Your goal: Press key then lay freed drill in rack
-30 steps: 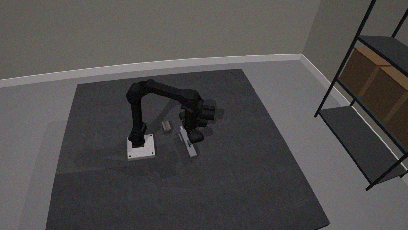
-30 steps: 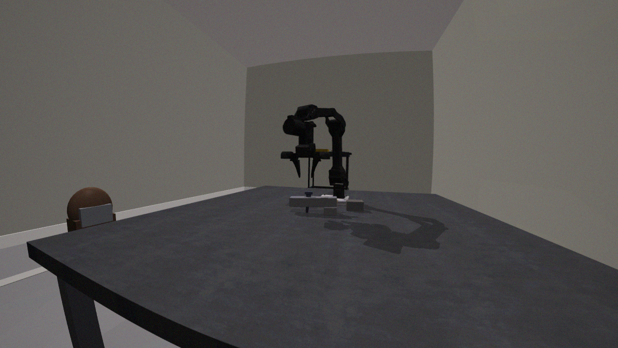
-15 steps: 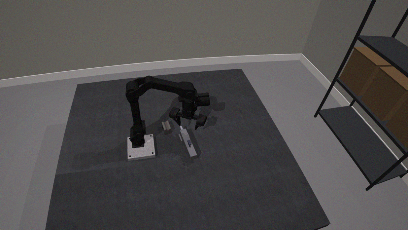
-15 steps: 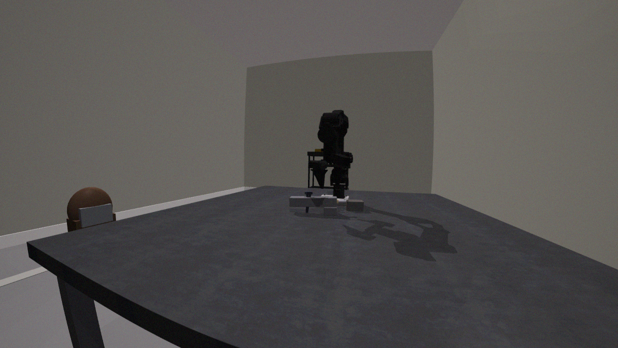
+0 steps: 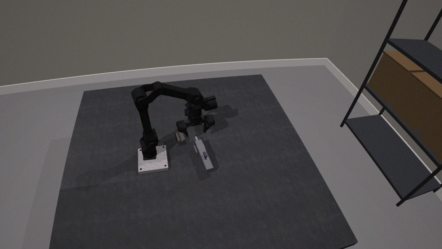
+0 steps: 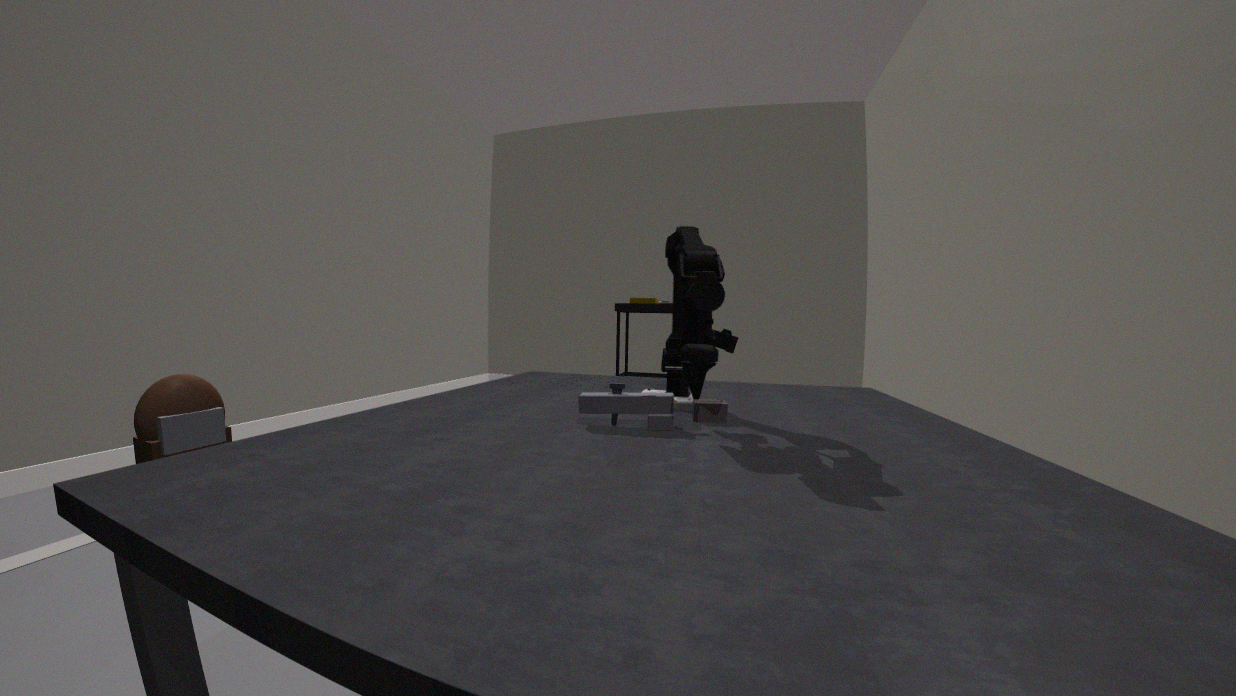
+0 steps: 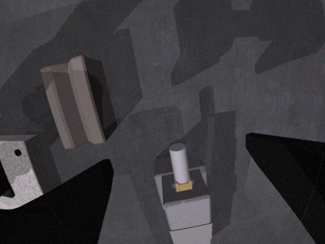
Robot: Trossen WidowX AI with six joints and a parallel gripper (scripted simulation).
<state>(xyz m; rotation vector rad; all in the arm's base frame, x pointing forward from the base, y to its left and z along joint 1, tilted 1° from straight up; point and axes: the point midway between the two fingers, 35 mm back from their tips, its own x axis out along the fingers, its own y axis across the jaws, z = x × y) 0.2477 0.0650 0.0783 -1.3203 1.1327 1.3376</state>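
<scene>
The drill is 7 cm to the right of my gripper tip, 2 cm below it and 1 cm ahead of it. The rest, counted from my gripper tip: pale grey block (12 cm to the right, 3 cm below, 2 cm ahead); then rack (8 cm behind, 5 cm below, 3 cm to the left); then dark bluish key (15 cm to the right, 3 cm ahead, 2 cm below).
</scene>
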